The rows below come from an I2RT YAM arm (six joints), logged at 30 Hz.
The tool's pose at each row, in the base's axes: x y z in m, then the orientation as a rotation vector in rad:
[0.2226, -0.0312, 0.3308, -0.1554, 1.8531, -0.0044]
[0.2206, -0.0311, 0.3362, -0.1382, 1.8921, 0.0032]
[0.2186, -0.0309, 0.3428, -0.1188, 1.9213, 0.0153]
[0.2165, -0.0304, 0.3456, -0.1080, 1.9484, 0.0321]
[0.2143, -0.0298, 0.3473, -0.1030, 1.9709, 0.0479]
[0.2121, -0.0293, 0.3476, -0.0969, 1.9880, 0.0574]
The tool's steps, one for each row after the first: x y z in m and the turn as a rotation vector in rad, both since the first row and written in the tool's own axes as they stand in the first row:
[-0.0046, -0.0001, -0.0034, 0.0020, 0.0378, 0.0179]
[-0.0104, -0.0003, -0.0072, 0.0025, 0.0657, 0.0388]
[-0.0125, 0.0002, -0.0100, -0.0046, 0.0916, 0.0560]
[-0.0136, 0.0009, -0.0125, -0.0138, 0.1131, 0.0684]
[-0.0134, 0.0016, -0.0147, -0.0178, 0.1297, 0.0781]

